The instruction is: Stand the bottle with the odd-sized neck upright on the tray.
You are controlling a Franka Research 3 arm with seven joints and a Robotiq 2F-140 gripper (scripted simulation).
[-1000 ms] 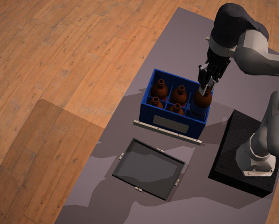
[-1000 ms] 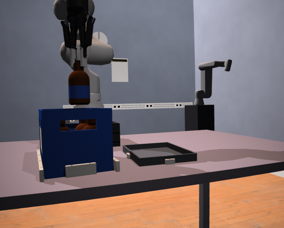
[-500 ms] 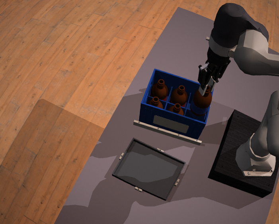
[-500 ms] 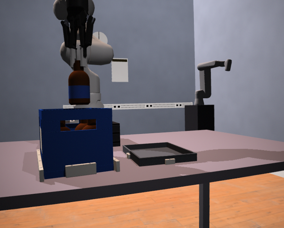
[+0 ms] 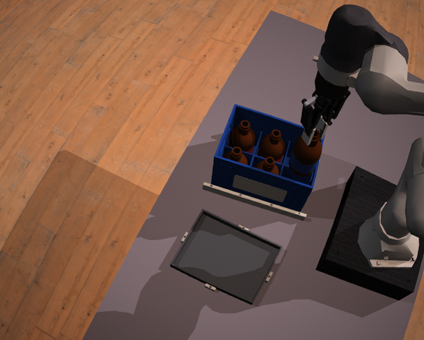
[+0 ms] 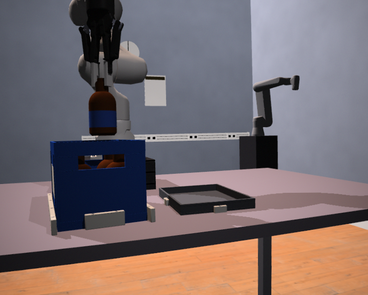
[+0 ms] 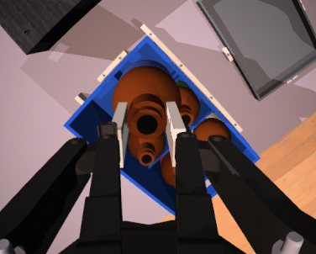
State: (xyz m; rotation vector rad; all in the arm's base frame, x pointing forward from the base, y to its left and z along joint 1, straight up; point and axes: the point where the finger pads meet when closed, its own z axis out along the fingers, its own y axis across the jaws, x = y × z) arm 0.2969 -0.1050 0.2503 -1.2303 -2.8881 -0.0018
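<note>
Right now the bottle is 9 cm below my hand. From my hand the other things lie so: crate (9 cm ahead, 5 cm to the right, 27 cm below); dark tray (12 cm ahead, 24 cm to the left, 34 cm below).
</note>
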